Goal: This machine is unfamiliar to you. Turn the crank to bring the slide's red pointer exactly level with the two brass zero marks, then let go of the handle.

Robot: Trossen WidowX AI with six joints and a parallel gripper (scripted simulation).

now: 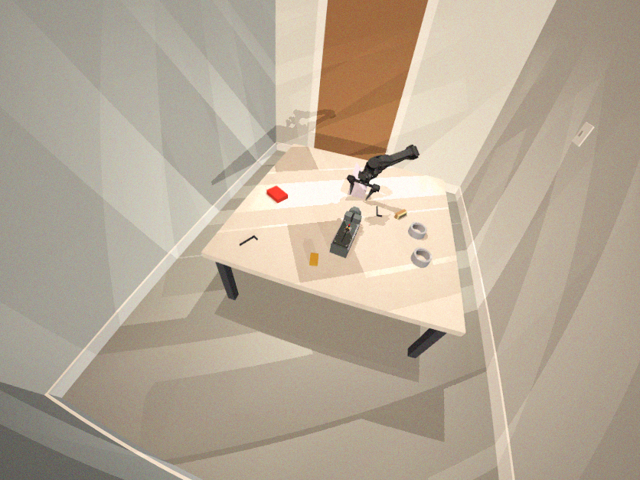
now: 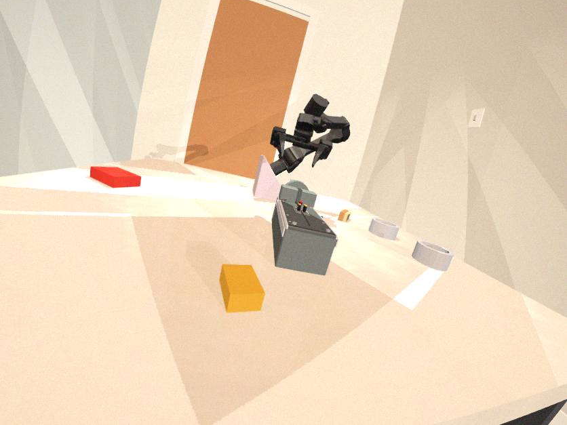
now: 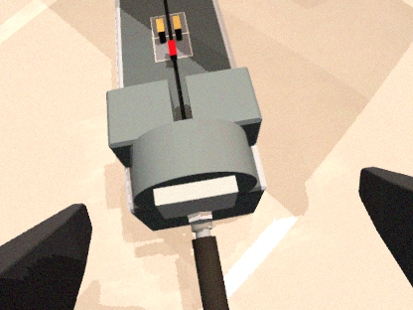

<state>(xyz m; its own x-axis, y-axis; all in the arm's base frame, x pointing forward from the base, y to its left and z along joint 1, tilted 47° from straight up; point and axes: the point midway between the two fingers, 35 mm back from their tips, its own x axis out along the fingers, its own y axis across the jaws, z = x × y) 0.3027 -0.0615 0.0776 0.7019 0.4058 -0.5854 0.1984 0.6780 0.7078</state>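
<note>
The dark brown crank handle is 110 mm below my gripper tip, 20 mm behind it and 10 mm to the left of it. Also, from my gripper tip: red pointer 140 mm ahead, 90 mm below, 10 mm to the right; yellow block 360 mm ahead, 160 mm below, 140 mm to the right; tan block 290 mm to the left, 160 mm below, 150 mm behind.
</note>
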